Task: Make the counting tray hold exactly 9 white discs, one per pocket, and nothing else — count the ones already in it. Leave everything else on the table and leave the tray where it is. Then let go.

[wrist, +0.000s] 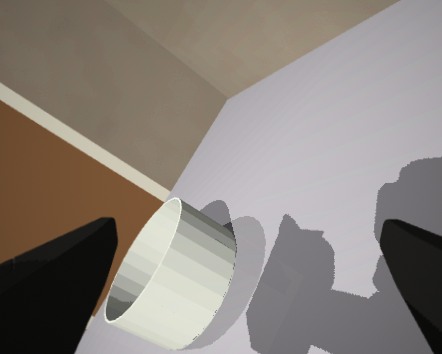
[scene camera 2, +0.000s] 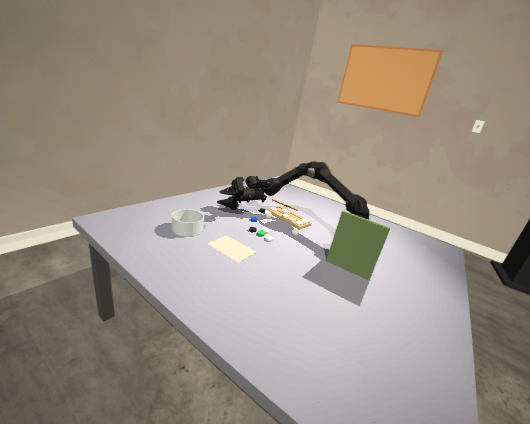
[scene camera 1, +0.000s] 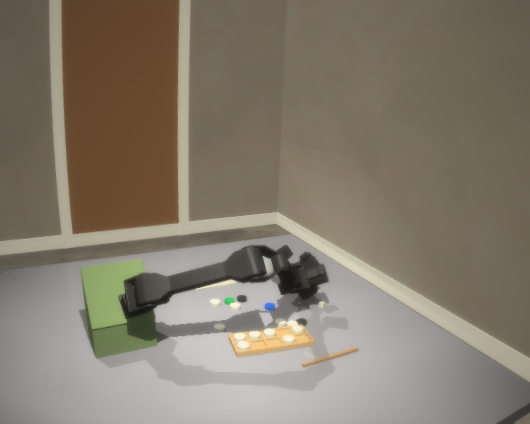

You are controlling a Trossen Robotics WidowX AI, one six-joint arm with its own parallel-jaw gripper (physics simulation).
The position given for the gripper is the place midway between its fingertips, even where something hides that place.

The gripper (wrist: pixel 248 231) is open and holds nothing. Also in view: a white bowl (scene camera 2: pixel 186 222). Also in view: a wooden counting tray (scene camera 1: pixel 264 344).
The white bowl also shows in the wrist view (wrist: pixel 175 276). The wrist view misses the wooden counting tray: it is out of frame.
